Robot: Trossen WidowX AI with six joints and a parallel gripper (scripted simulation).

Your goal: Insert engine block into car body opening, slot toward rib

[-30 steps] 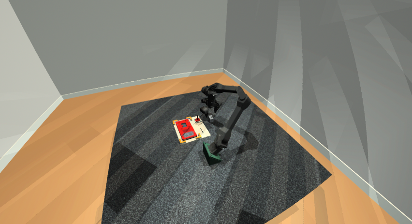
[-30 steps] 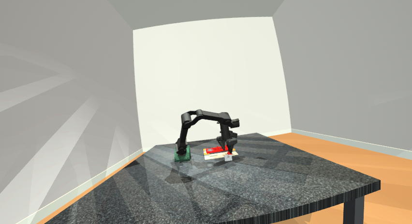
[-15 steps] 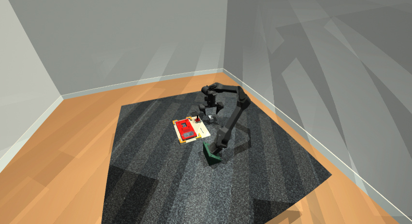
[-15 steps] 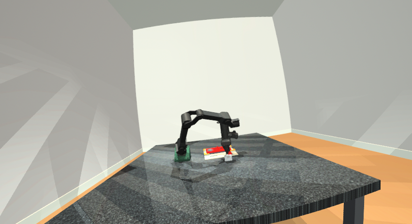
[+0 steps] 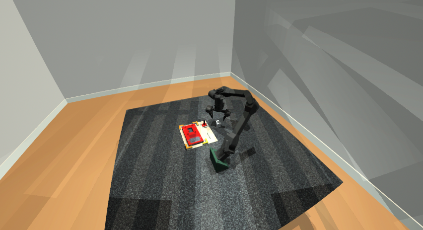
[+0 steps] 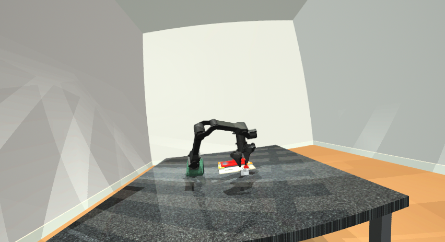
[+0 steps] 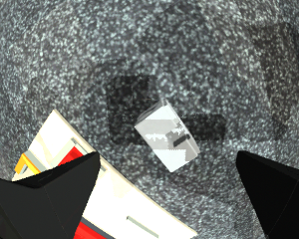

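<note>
The grey engine block lies 4 cm below my gripper tip.
</note>
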